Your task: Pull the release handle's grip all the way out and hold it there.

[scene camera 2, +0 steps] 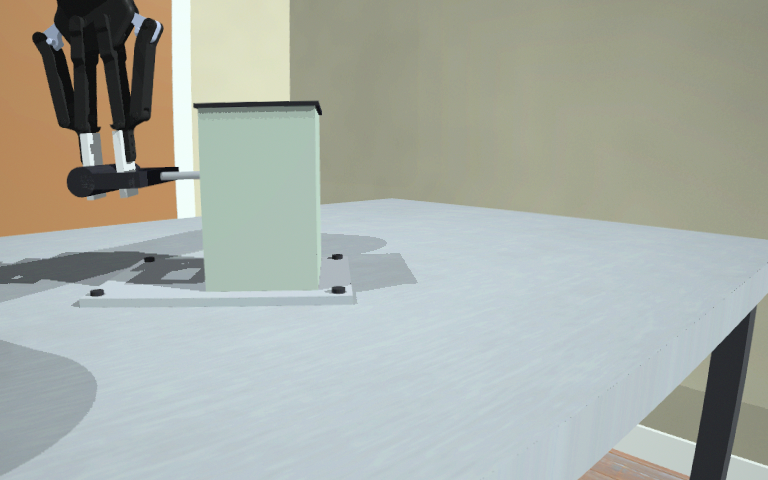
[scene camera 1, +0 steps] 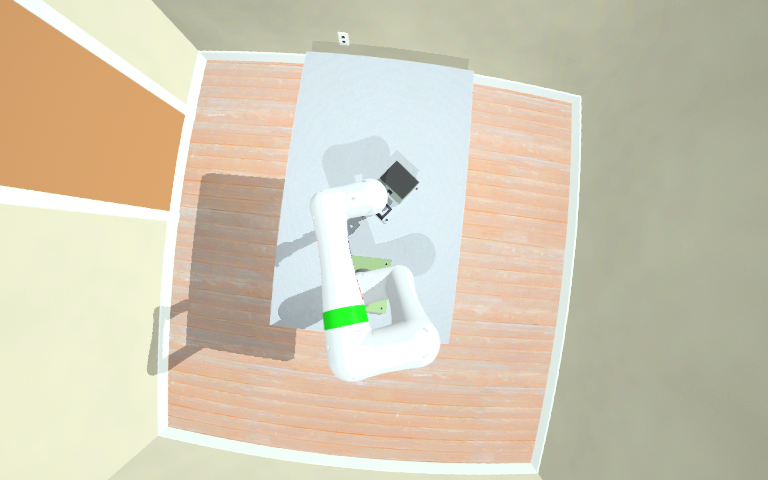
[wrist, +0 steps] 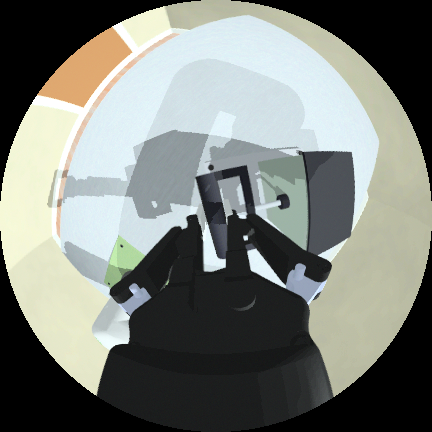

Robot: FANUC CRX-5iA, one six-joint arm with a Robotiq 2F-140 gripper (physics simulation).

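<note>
The release handle's black grip (scene camera 1: 385, 213) (scene camera 2: 84, 182) (wrist: 210, 197) is a thick round bar on a rectangular frame. A light metal rod (scene camera 2: 180, 175) (wrist: 266, 205) joins the frame to the pale green housing (scene camera 2: 257, 198) (wrist: 292, 220), which has a dark lid (scene camera 1: 399, 180) (wrist: 327, 195). A length of rod shows between frame and housing. My gripper (scene camera 2: 111, 181) (wrist: 214, 209) points down and is shut on the round bar, one finger outside it and one through the frame's opening. In scene camera 1 the arm hides the gripper.
The housing stands on a bolted base plate (scene camera 2: 226, 302) on the grey table (scene camera 1: 430, 113) (scene camera 2: 453, 350) (wrist: 250, 45). The white arm (scene camera 1: 334, 249) reaches over the table. Light green plates (scene camera 1: 372, 262) (wrist: 125, 255) lie near the arm's base.
</note>
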